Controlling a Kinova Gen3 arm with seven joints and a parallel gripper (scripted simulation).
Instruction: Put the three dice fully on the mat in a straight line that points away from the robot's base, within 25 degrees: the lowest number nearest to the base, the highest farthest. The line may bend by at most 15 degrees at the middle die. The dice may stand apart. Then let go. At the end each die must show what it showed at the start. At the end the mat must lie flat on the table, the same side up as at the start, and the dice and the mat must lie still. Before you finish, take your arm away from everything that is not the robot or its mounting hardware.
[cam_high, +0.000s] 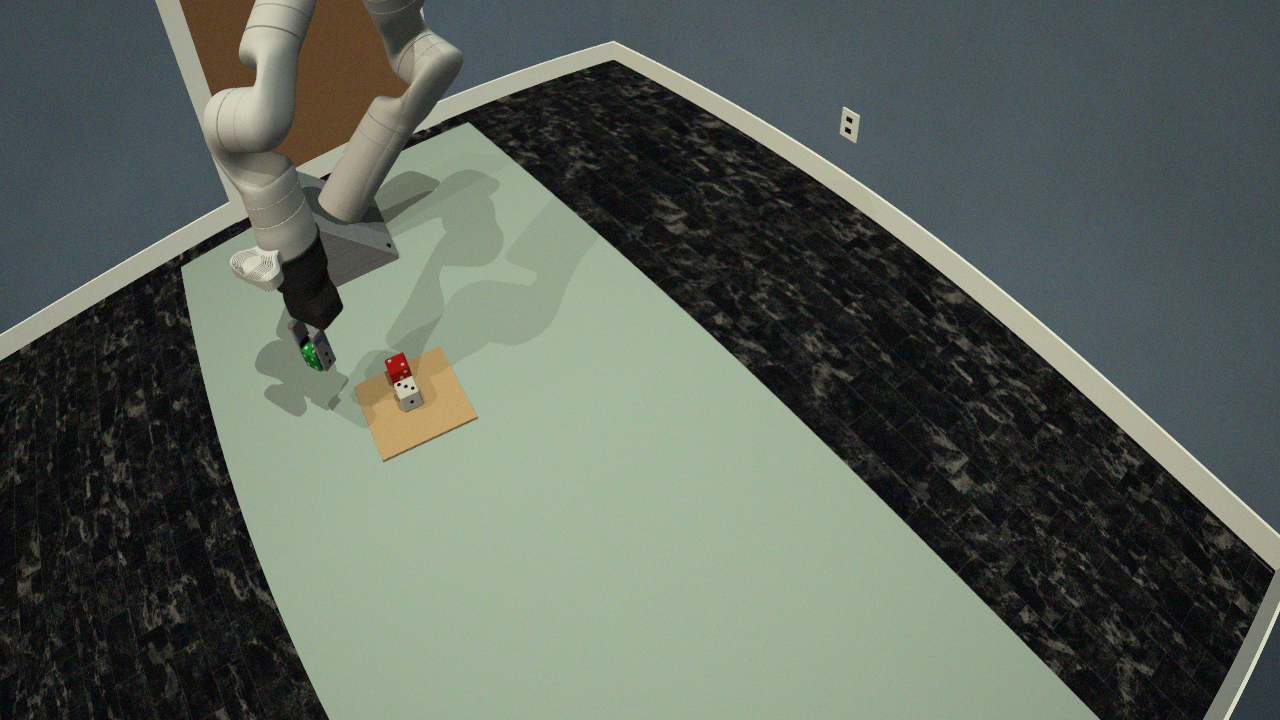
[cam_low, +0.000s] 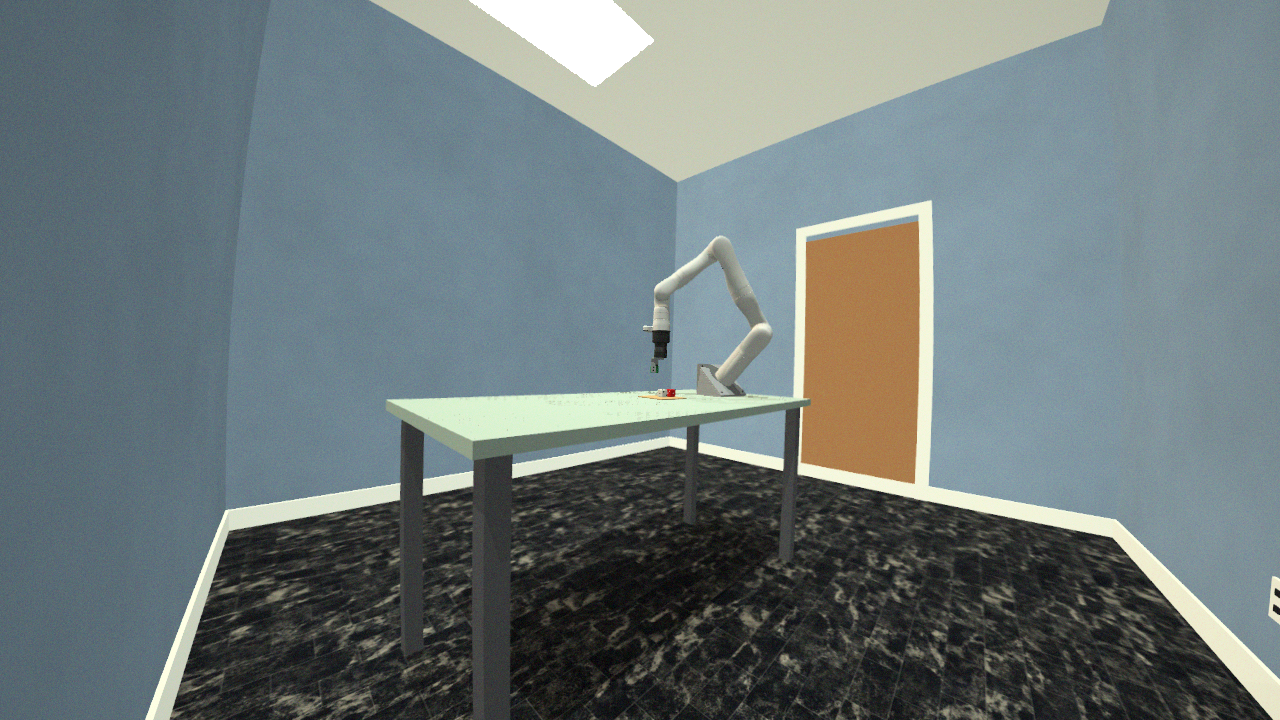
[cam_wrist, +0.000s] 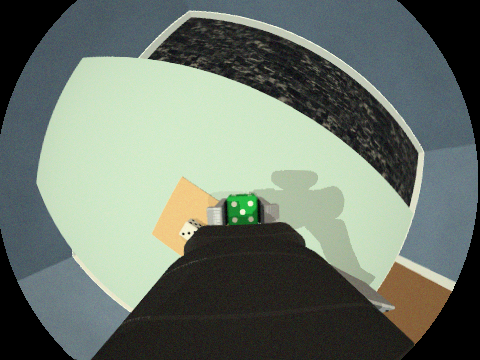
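Right now the white die is 100 mm to the left of my hand, 100 mm below it and 40 mm ahead of it. Round my hand: green die (right at my hand); tan mat (120 mm below, 100 mm to the left, 40 mm ahead); red die (100 mm to the left, 100 mm below, 10 mm behind).
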